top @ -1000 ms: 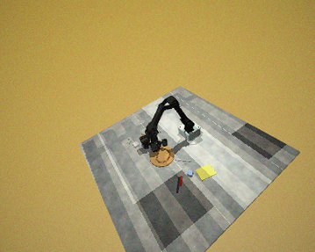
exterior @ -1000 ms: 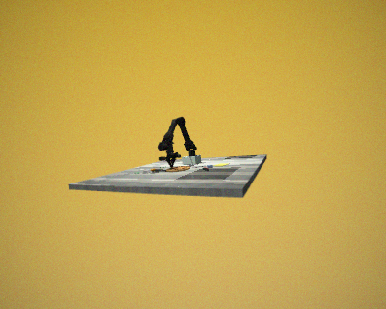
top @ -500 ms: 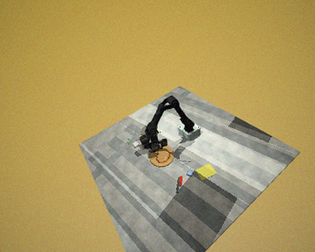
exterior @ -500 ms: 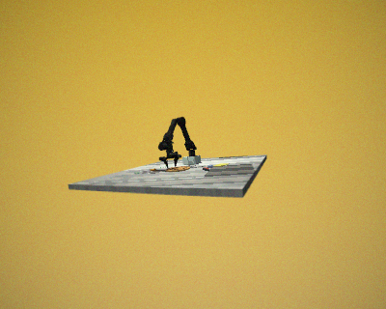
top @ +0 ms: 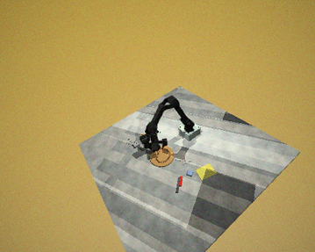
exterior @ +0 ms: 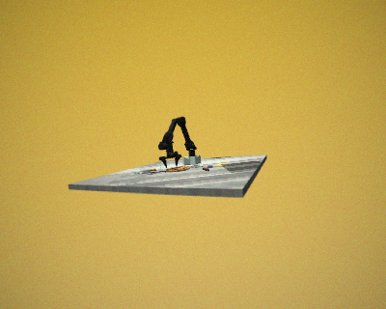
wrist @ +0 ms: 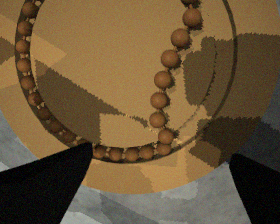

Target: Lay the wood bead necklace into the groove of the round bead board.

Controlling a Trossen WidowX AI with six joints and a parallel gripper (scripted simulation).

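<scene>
Right now the round bead board is 1 cm behind my gripper tip, 6 cm to the left of it and 1 cm below it. From my gripper tip the other things lie so: thin grey stick 13 cm behind, 19 cm to the left, 2 cm below; then small blue block 11 cm behind, 31 cm to the left, 1 cm below; then grey piece 14 cm ahead, 16 cm to the right, 1 cm below.
</scene>
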